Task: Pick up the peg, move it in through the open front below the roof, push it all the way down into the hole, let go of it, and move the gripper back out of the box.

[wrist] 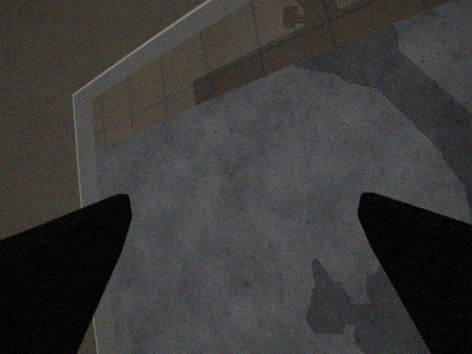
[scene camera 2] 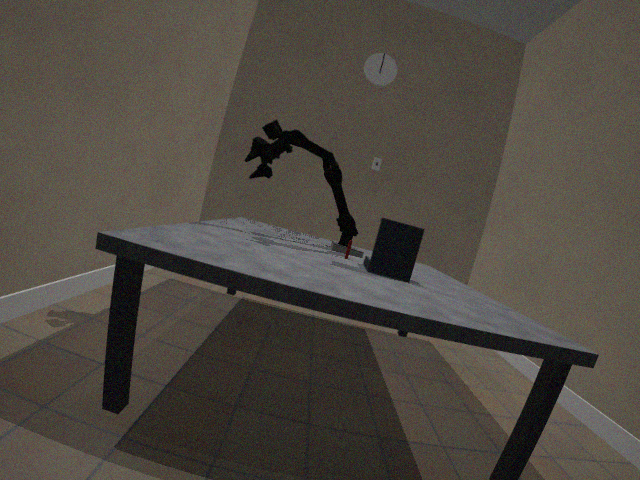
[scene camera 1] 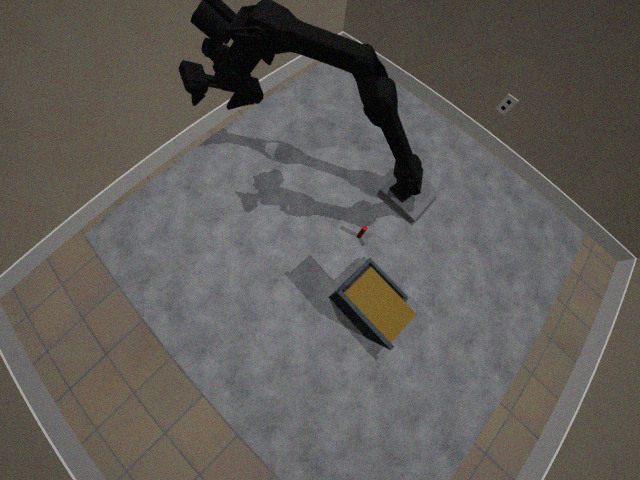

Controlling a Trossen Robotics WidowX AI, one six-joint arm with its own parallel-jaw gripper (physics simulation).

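Where they show: gripper, fingertip midpoint: (wrist: 246, 204) (scene camera 2: 247, 169) (scene camera 1: 211, 106); arm's base at its link origin: (scene camera 2: 344, 245) (scene camera 1: 402, 190).
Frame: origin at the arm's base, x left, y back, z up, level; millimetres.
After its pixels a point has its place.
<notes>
A small red peg (scene camera 1: 362, 231) {z 31, x 32, y -217 mm} (scene camera 2: 348, 249) {z 8, x 29, y -216 mm} stands upright on the grey table, between the arm's base and the box. The dark blue-grey box (scene camera 1: 362, 321) {z 149, x 201, y -399 mm} (scene camera 2: 395, 250) {z 68, x 197, y -399 mm} has a flat yellow roof (scene camera 1: 379, 303) {z 169, x 192, y -350 mm}. The hole does not show, and the open front cannot be made out clearly. My gripper (scene camera 1: 212, 103) {z 221, x -426, y -380 mm} (scene camera 2: 248, 168) {z 221, x -426, y -380 mm} (wrist: 246, 204) {z 221, x -426, y -380 mm} is open and empty, high above the table at the upper left of scene camera 1, well away from the peg and the box. The peg and the box do not show in the wrist view.
The arm's base plate (scene camera 1: 423, 209) {z -4, x 93, y 15 mm} sits on the table (scene camera 1: 268, 335) {z -33, x 99, y -609 mm} (scene camera 2: 289, 273) {z -33, x -90, y -761 mm} behind the peg. Shadows of the arm and box fall across the table top. Room walls and a tiled floor (scene camera 1: 129, 387) (scene camera 2: 279, 403) surround the table.
</notes>
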